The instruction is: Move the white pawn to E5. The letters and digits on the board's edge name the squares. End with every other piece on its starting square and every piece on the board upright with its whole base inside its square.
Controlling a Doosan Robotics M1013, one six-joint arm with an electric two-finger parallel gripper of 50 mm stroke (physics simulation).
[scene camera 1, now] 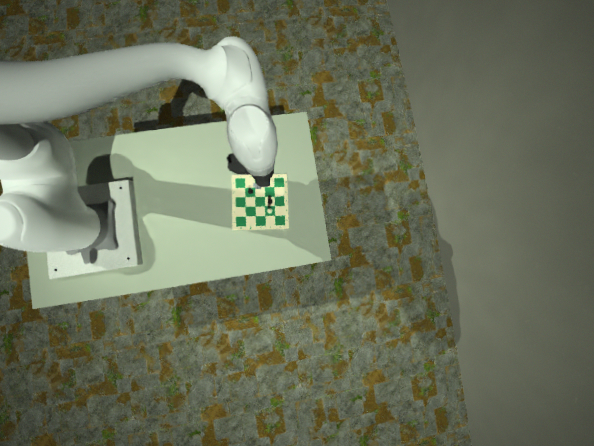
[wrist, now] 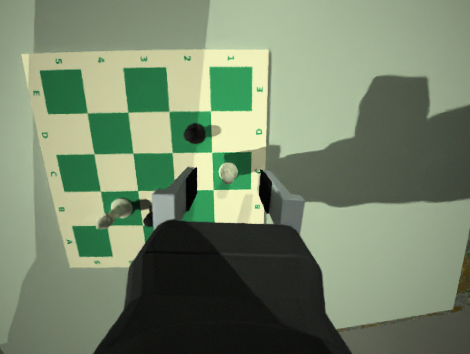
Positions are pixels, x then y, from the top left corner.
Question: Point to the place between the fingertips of my gripper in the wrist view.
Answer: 228,181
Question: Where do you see a chessboard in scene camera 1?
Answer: At 249,211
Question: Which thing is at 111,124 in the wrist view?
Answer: A chessboard.
